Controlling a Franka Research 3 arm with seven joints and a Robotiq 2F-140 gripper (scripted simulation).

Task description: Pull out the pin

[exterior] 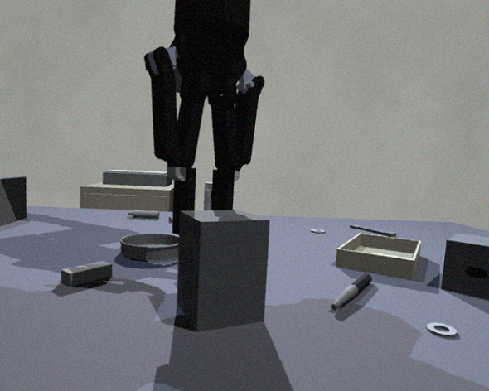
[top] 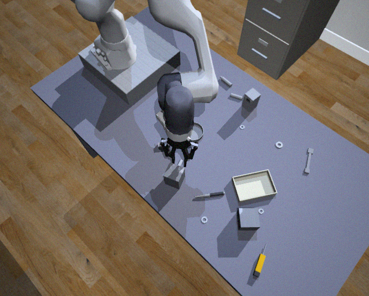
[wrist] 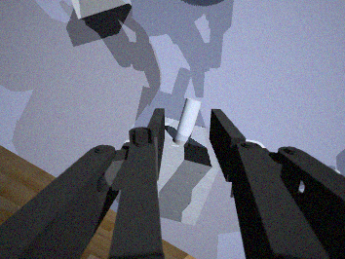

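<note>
Right now the small bar is 13 cm behind my hand, 9 cm below it and 4 cm to the left of it. From my hand the other things lie so: round dish (17 cm to the left, 9 cm below, 7 cm behind); then washer (21 cm ahead, 10 cm to the right, 9 cm below); then cream tray (27 cm ahead, 13 cm to the left, 9 cm below).
</note>
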